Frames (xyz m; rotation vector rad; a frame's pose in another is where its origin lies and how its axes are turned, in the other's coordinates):
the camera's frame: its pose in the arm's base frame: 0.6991 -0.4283 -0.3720 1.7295 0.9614 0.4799
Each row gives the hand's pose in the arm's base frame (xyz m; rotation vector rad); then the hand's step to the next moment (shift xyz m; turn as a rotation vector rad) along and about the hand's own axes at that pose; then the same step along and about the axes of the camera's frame.
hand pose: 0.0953 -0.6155 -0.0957 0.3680 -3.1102 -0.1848
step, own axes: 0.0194 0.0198 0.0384 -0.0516 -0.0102 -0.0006
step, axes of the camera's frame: 0.0054 -0.0445 -0.0153 0.0330 0.0191 0.0362
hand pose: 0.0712 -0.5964 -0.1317 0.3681 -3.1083 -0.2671
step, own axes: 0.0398 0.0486 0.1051 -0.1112 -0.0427 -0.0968
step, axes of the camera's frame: 0.0252 -0.1147 -0.0346 0.0348 0.1316 0.0709
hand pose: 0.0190 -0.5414 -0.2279 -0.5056 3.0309 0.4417
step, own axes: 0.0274 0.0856 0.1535 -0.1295 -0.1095 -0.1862
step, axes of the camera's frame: 0.0729 -0.1507 -0.0601 -0.0141 0.2200 0.1218
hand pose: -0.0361 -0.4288 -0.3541 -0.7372 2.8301 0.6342
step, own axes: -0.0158 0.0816 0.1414 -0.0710 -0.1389 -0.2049
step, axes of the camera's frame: 0.1047 -0.1110 -0.0602 -0.0799 0.2060 0.1323
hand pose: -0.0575 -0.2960 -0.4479 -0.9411 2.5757 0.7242
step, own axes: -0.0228 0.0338 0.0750 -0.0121 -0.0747 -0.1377
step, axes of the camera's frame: 0.0664 -0.0454 -0.0286 -0.0803 0.1165 0.0683
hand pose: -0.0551 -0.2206 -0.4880 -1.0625 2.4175 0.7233
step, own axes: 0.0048 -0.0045 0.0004 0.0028 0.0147 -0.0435
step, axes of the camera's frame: -0.0031 -0.0031 0.0049 -0.0317 0.0292 -0.0160
